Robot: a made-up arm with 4 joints. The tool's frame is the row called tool.
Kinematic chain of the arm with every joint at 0, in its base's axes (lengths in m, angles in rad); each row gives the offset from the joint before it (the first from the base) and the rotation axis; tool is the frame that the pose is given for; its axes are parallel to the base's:
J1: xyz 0 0 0.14 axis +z
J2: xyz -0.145 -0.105 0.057 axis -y
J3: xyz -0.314 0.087 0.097 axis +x
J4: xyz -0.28 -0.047 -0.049 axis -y
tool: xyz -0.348 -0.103 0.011
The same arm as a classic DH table. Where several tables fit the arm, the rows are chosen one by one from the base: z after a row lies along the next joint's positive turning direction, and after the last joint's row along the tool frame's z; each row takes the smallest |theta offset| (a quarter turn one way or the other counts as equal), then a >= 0, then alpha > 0; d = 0 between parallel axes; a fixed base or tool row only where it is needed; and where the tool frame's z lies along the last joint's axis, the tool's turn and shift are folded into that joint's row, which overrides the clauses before.
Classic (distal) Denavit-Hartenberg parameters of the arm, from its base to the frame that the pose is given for. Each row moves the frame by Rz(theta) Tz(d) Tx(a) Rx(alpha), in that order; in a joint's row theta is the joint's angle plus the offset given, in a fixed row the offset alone. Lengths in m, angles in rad.
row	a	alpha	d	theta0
J1	-0.1450	1.5708	0.1970	0.0000
J2	0.0970	1.5708	0.0180	1.5708
J3	-0.0490	-1.5708	-0.5940	0.0000
J4	0.3480	1.5708	0.1500	1.5708
tool (fixed)	0.0000	0.0000	0.0110	3.1416

